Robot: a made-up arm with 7 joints. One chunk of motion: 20 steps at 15 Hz.
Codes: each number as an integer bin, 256 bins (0 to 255) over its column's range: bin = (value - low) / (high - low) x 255, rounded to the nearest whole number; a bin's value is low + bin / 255 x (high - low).
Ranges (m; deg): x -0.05..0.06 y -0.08..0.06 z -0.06..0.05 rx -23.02..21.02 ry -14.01..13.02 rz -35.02..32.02
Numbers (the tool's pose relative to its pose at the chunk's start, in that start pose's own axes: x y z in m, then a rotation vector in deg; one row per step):
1: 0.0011 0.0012 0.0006 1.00 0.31 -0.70
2: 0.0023 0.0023 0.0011 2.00 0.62 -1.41
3: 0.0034 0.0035 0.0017 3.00 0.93 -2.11
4: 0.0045 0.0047 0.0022 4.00 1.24 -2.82
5: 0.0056 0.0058 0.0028 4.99 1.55 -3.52
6: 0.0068 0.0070 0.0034 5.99 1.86 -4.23
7: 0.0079 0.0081 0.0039 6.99 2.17 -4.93
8: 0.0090 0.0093 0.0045 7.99 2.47 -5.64
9: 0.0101 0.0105 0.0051 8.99 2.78 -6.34
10: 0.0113 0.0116 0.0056 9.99 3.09 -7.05
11: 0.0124 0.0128 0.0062 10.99 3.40 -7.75
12: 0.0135 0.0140 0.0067 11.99 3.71 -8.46
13: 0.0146 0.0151 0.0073 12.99 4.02 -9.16
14: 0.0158 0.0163 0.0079 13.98 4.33 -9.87
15: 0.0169 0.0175 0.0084 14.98 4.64 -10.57
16: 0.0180 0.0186 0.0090 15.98 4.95 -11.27
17: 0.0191 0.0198 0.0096 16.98 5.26 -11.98
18: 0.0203 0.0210 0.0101 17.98 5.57 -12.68
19: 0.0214 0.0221 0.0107 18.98 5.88 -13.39
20: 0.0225 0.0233 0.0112 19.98 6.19 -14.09
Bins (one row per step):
1: 118 148 140 139 135 131
2: 121 150 142 145 138 128
3: 124 152 143 151 141 125
4: 126 154 144 156 144 122
5: 129 156 146 162 147 120
6: 132 158 147 168 150 117
7: 134 160 148 174 153 114
8: 137 163 150 180 155 112
9: 139 165 151 185 158 109
10: 142 167 152 191 161 106
11: 145 169 153 197 164 104
12: 147 171 155 203 167 101
13: 150 173 156 209 170 98
14: 153 175 157 214 173 96
15: 155 178 159 220 176 93
16: 158 180 160 226 179 90
17: 160 182 161 232 182 88
18: 163 184 163 237 185 85
19: 166 186 164 243 188 82
20: 168 188 165 249 191 80

